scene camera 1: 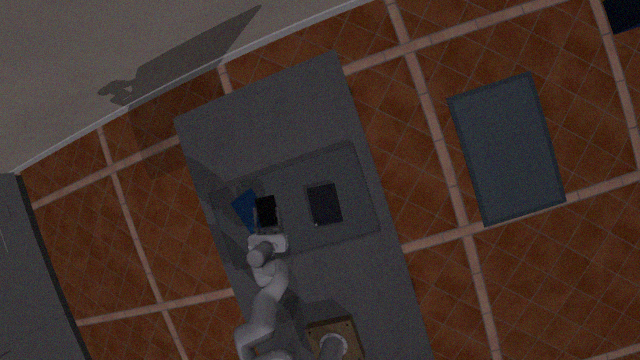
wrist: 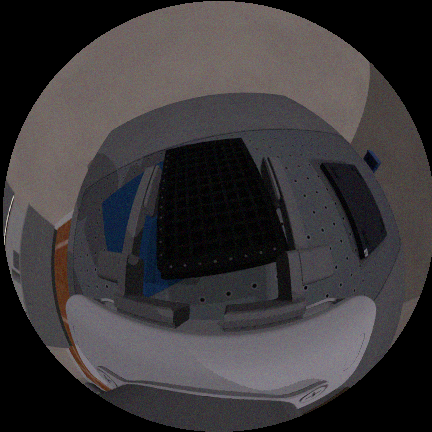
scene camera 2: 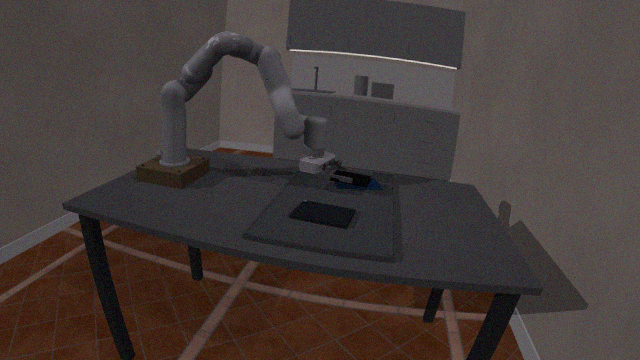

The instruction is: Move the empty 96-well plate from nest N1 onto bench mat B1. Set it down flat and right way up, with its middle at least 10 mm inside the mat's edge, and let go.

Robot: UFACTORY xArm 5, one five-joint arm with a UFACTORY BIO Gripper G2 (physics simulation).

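Frame: origin at the arm's base, x ahead, y left, z up, level; centimetres.
Seen in the pictures: hand, its tool point: [scene camera 1: 266,212] [wrist: 209,183] [scene camera 2: 351,176]; arm's base, origin of its link: [scene camera 1: 333,344] [scene camera 2: 174,162].
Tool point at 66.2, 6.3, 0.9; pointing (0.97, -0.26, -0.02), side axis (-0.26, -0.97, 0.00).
Observation:
Offsets run from my tool point to a thing's top centre, as dx, dy, dz. Level surfaces: height alone.
The black 96-well plate {+0.0, +0.0, +0.2} [scene camera 1: 266,211] [scene camera 2: 356,178] [wrist: 217,210] is between the fingers of my gripper [scene camera 1: 267,214] [scene camera 2: 350,178] [wrist: 214,185], which is shut on its two long sides. The plate looks about level, wells up. The blue bench mat B1 {dz -5.1} [scene camera 1: 243,206] [scene camera 2: 371,186] [wrist: 120,215] lies low beneath it, turned relative to the plate. In scene camera 1 and the wrist view the mat shows mostly left of the plate; the rest is hidden. The gap between plate and mat cannot be judged. The dark nest N1 {-5.4, -23.5, -3.9} [scene camera 1: 326,204] [scene camera 2: 322,214] [wrist: 356,205] holds no plate.
The mat and nest are on a grey perforated board {dz -5.3} [scene camera 1: 295,230] [scene camera 2: 370,242] [wrist: 320,220] on the grey table {dz -6.6} [scene camera 1: 280,110] [scene camera 2: 450,240]. The arm's wooden base block [scene camera 1: 312,335] [scene camera 2: 160,175] stands on the table. A wall [scene camera 1: 100,45] rises beyond the table's far end.

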